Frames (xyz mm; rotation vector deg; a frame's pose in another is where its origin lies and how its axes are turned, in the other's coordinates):
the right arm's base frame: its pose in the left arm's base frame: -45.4 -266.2 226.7 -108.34 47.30 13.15
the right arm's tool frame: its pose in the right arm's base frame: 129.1 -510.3 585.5 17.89 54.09 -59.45
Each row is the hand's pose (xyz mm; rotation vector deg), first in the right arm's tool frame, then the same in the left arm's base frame.
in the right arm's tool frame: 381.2 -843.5 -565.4 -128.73 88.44 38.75
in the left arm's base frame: -108.6 393.2 1163.2 13.99 -120.26 42.41
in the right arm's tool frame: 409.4 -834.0 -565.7 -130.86 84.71 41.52
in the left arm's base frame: -96.5 369.6 1176.7 15.92 -121.61 38.61
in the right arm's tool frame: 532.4 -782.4 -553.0 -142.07 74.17 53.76
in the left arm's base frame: -28.3 266.0 1227.5 16.42 -124.83 20.72
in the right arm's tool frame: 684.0 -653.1 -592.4 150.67 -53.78 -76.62
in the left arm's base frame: 23.7 70.7 1248.2 13.80 -129.67 -9.13
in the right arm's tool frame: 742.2 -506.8 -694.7 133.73 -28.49 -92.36
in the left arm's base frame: -8.9 -106.3 1194.8 8.85 -134.20 -38.98
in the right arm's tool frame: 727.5 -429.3 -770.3 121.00 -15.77 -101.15
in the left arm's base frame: -61.3 -181.7 1135.6 4.69 -136.59 -56.61
